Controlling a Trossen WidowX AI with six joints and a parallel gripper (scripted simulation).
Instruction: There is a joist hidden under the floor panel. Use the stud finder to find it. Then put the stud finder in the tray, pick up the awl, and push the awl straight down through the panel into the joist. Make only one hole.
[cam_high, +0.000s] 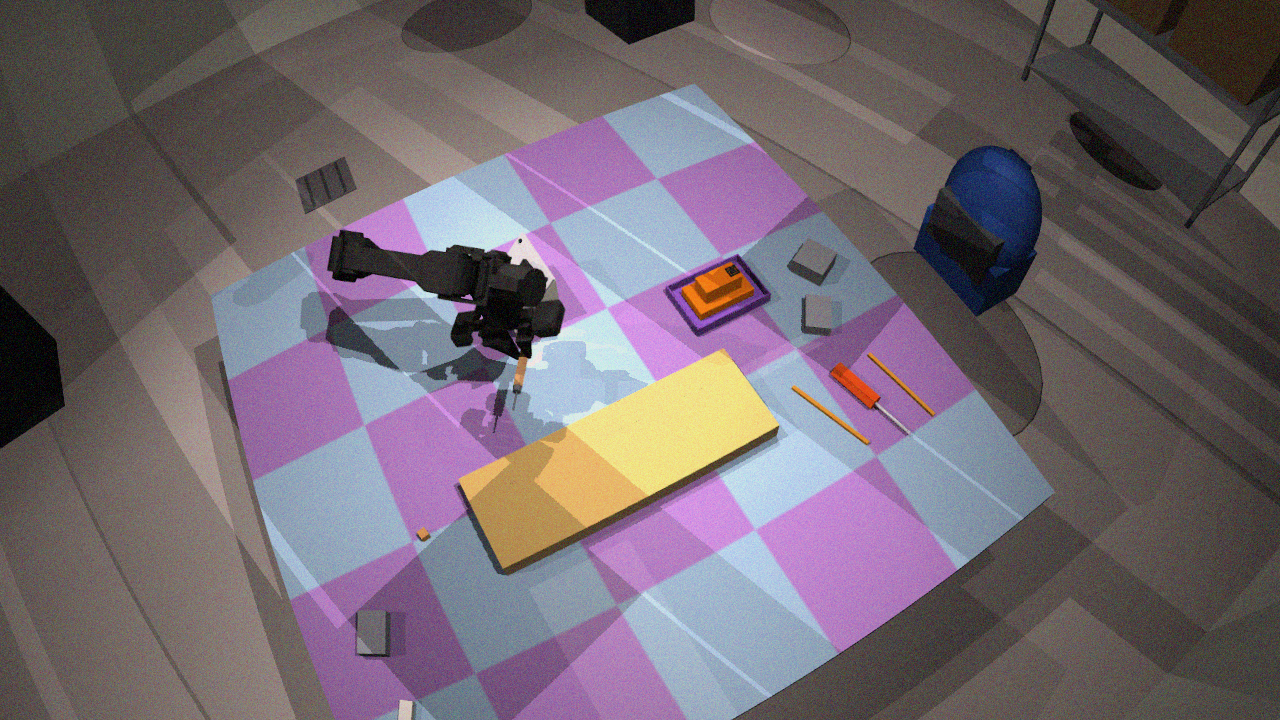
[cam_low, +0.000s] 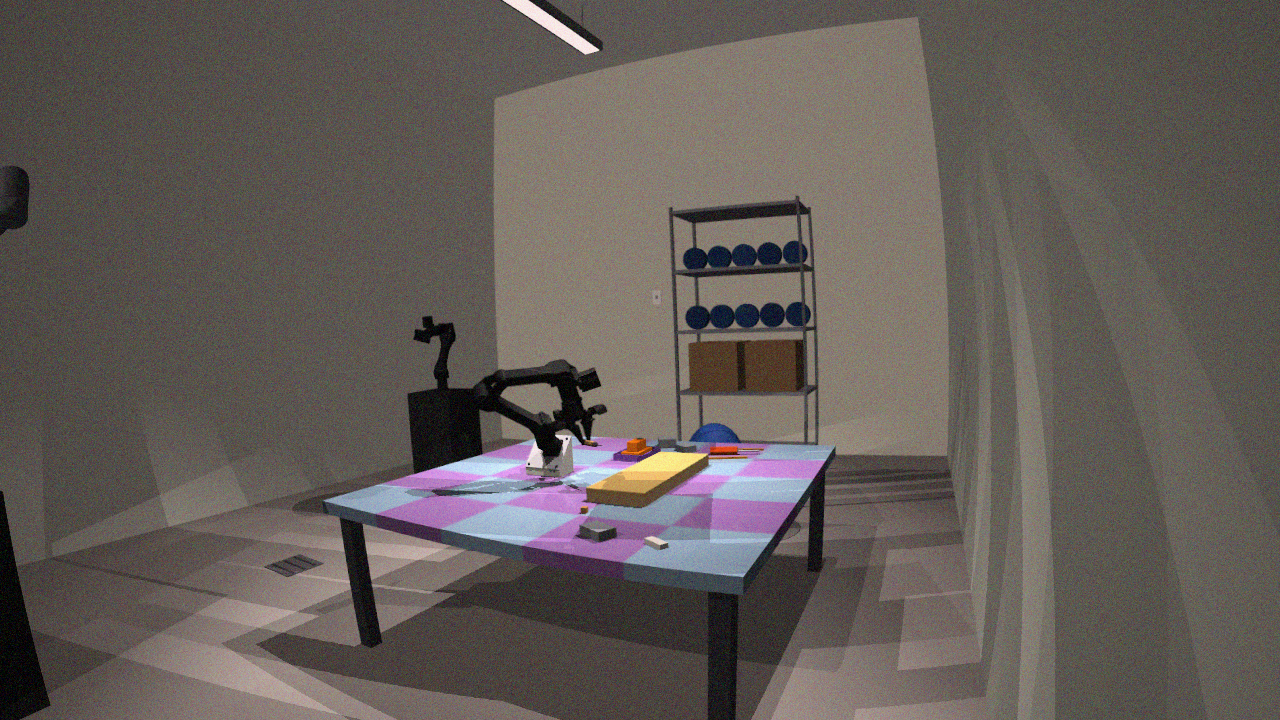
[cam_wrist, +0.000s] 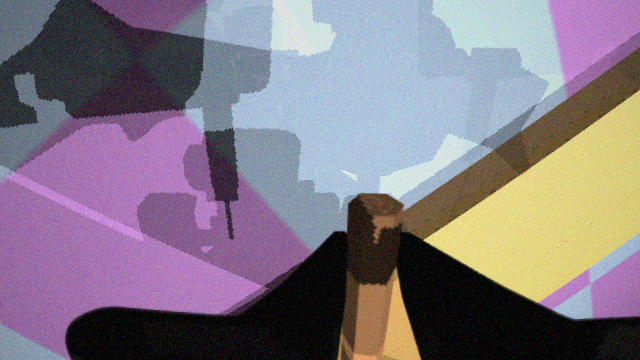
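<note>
Right now my gripper tip is 4 cm to the left of the awl, 4 cm short of it and 1 cm below it. From my gripper tip the other things lie so: purple tray: 40 cm to the left, 11 cm below, 2 cm ahead; then small orange cube: 30 cm to the right, 13 cm ahead, 12 cm below; then orange stud finder: 41 cm to the left, 8 cm below, 2 cm ahead.
</note>
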